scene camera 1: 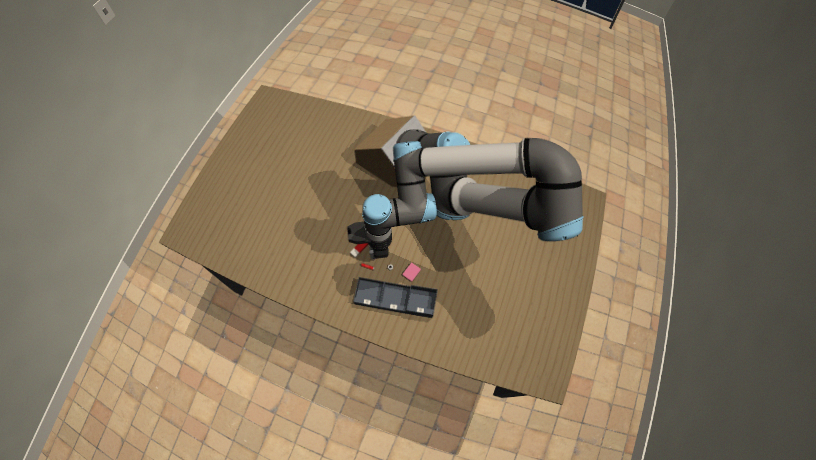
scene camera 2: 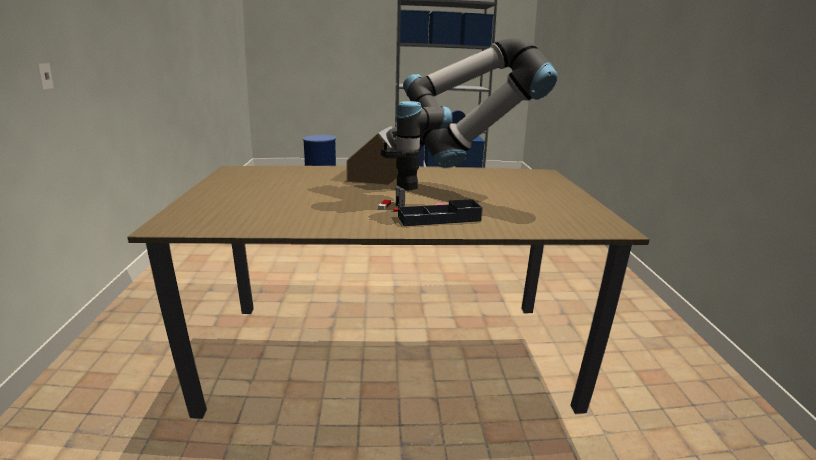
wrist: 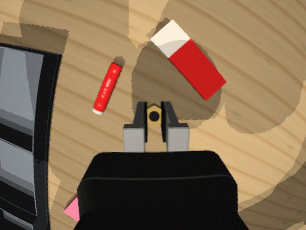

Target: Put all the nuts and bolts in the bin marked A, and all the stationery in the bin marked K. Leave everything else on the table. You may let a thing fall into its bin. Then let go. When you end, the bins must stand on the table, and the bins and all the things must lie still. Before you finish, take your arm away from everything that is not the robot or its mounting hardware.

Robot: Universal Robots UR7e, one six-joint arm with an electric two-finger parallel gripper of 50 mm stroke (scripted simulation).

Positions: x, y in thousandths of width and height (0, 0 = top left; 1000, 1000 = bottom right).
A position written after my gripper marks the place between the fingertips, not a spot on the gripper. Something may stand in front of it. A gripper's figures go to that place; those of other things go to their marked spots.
My gripper (scene camera 2: 491, 449): 1.51 m from the lens. A three-compartment bin row (scene camera 2: 509, 468) is 1.34 m from the lens.
